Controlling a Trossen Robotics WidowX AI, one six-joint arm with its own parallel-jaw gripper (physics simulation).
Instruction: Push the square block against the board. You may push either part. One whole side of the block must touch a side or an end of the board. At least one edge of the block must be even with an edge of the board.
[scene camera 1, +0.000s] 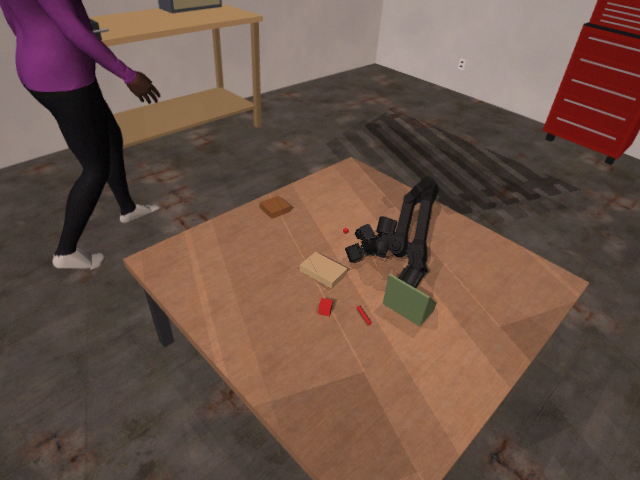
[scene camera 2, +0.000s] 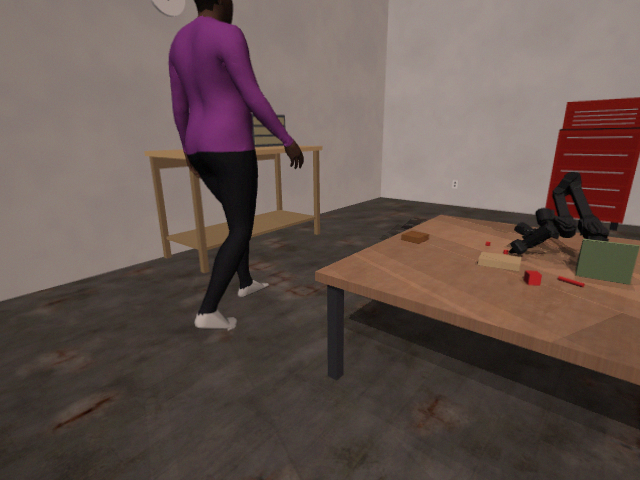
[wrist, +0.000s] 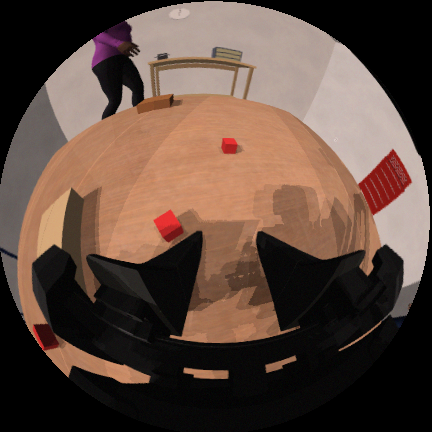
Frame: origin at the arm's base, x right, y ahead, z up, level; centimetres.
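Where they show: gripper, fingertip midpoint: (scene camera 1: 360, 248) (scene camera 2: 512, 250) (wrist: 229, 236); arm's base, origin of the base link: (scene camera 1: 407, 284) (scene camera 2: 595, 252).
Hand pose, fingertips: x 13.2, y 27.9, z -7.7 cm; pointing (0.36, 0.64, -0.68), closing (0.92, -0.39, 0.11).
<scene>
Things, the pixels of their top centre, and the offset from my fingertips.
- tan rectangular board, middle of its top: (wrist: 45, 255) (scene camera 1: 323, 266) (scene camera 2: 500, 257) dx -21.0, dy +2.8, dz +2.5 cm
- small red cube, middle of its top: (wrist: 166, 222) (scene camera 2: 506, 250) dx -4.3, dy +2.3, dz +1.1 cm
- larger red block, middle of its top: (scene camera 1: 325, 303) (scene camera 2: 533, 272) dx -35.6, dy -9.7, dz +3.5 cm
- red stick, middle of its top: (scene camera 1: 364, 314) (scene camera 2: 571, 279) dx -28.9, dy -21.3, dz +0.9 cm
A brown, squarish flat block (scene camera 1: 275, 206) (scene camera 2: 415, 237) (wrist: 154, 104) lies near the back left edge of the table. A tan rectangular board (scene camera 1: 322, 270) (scene camera 2: 499, 261) (wrist: 51, 227) lies flat nearer the table's middle, well apart from the brown block. My gripper (scene camera 1: 358, 242) (scene camera 2: 516, 240) (wrist: 229, 236) is part open and empty, behind and to the right of the tan board in scene camera 1. In the wrist view, the tan board is left of the fingers and the brown block is far ahead. The board's near end is partly hidden by the gripper in the wrist view.
A small red cube (scene camera 2: 505, 252) (wrist: 168, 225) lies beside the left fingertip; another (scene camera 1: 345, 230) (scene camera 2: 488, 243) (wrist: 229, 145) lies farther ahead. A larger red block (scene camera 1: 325, 306) (scene camera 2: 532, 277), a red stick (scene camera 1: 363, 315) (scene camera 2: 570, 281) and a green wedge (scene camera 1: 408, 300) (scene camera 2: 607, 261) stand nearer the front.
</scene>
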